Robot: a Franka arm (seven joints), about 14 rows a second.
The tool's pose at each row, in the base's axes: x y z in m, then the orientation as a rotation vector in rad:
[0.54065, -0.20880, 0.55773, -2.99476, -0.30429, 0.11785]
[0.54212, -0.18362, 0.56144, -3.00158, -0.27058, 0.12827]
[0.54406, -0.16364, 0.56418, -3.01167, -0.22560, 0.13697]
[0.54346, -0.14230, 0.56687, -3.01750, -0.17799, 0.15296]
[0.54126, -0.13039, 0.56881, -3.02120, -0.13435, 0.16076]
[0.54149, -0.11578, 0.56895, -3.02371, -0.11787, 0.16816]
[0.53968, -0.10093, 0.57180, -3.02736, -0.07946, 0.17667]
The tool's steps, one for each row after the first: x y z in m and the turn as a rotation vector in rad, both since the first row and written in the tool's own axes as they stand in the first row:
[0.00636, -0.02468, -0.00078, -0.00253, -0.00561, 0.02318]
[0.01217, -0.04408, -0.00126, -0.00763, -0.00978, 0.05390]
[0.01579, -0.06529, -0.00130, -0.00883, -0.01839, 0.08622]
[0.01596, -0.07755, -0.00159, -0.00910, -0.02172, 0.11541]
[0.01917, -0.09172, 0.00001, -0.01042, -0.02599, 0.12669]
[0.02026, -0.10688, -0.00086, -0.01177, -0.03010, 0.15244]

